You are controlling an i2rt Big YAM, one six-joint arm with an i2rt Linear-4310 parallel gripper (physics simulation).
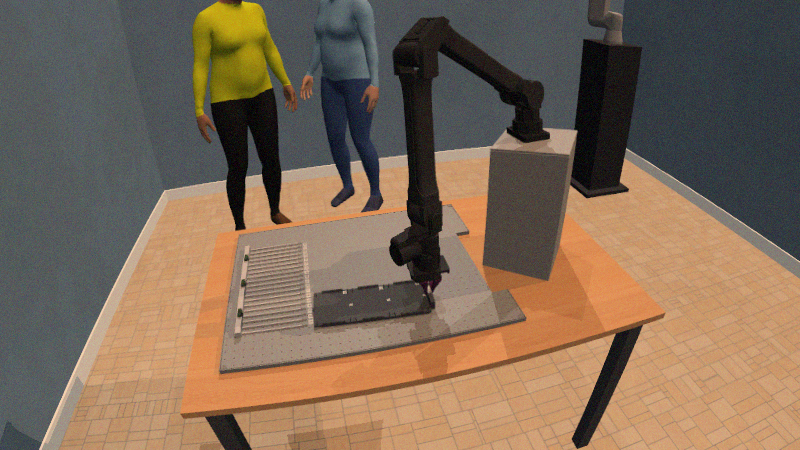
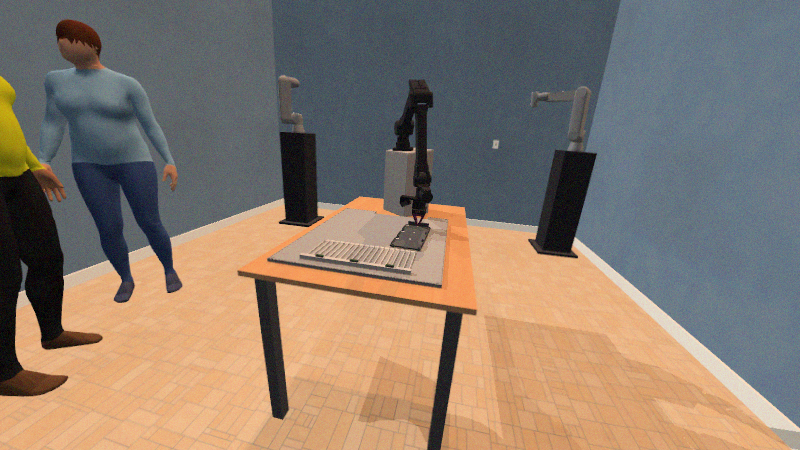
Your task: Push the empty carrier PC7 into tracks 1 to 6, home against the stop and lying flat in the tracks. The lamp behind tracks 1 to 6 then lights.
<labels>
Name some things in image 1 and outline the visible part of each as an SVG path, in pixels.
My gripper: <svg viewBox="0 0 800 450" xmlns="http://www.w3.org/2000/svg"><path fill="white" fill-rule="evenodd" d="M439 250L437 253L431 254L431 256L422 254L418 257L417 267L415 267L413 261L407 263L411 279L415 283L420 283L425 295L427 295L428 281L433 293L434 289L442 281L441 273L447 272L449 274L450 268L443 255L440 255L439 263Z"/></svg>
A dark flat carrier PC7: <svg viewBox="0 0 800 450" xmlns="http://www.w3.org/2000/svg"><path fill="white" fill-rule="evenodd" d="M435 300L429 283L427 295L425 295L423 287L420 283L415 283L414 280L393 282L393 284L360 286L355 289L321 291L320 293L314 293L314 308L312 308L312 312L314 312L314 327L347 325L432 313L431 309L435 309Z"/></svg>
</labels>
